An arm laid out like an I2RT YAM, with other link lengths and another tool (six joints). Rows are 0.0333 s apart.
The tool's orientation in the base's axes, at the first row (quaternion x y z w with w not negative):
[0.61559, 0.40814, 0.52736, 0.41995]
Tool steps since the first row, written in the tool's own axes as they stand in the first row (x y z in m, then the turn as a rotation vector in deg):
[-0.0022, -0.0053, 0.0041, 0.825, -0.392, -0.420]
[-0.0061, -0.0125, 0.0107, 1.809, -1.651, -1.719]
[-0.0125, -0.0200, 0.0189, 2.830, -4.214, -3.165]
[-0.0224, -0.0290, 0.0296, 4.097, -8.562, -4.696]
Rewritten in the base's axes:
[0.0035, -0.0008, -0.0061, -0.349, 0.939, -0.080]
[0.0092, -0.0028, -0.0147, -1.604, 2.378, -0.853]
[0.0162, -0.0072, -0.0245, -3.078, 4.273, -2.837]
[0.0252, -0.0146, -0.0370, -4.716, 6.969, -6.429]

